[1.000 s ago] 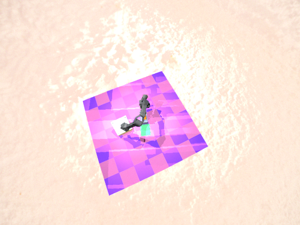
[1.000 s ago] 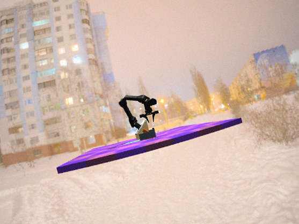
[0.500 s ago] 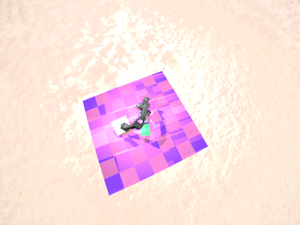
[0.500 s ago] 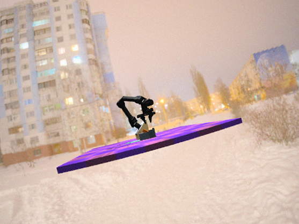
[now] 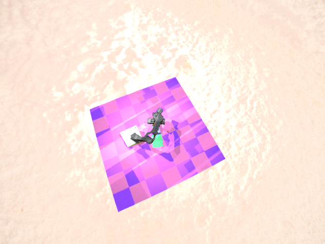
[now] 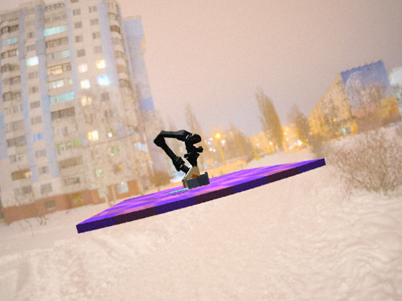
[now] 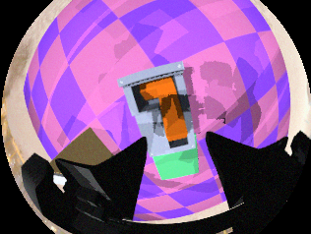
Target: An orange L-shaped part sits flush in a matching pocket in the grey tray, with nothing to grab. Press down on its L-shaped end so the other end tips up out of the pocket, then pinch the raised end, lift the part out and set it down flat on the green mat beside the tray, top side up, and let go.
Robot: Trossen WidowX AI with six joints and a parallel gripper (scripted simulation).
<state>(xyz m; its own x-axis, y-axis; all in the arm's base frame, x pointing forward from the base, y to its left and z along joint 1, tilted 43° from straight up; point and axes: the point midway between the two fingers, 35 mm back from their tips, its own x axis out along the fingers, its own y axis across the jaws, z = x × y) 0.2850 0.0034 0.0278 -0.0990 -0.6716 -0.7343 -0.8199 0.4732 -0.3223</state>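
My gripper tip is now 3 cm to the right of the orange L-shaped part and 10 cm above it. The rest, counted from my gripper tip: grey tray 1 cm behind, 16 cm below; green mat 8 cm behind, 14 cm to the right, 16 cm below.
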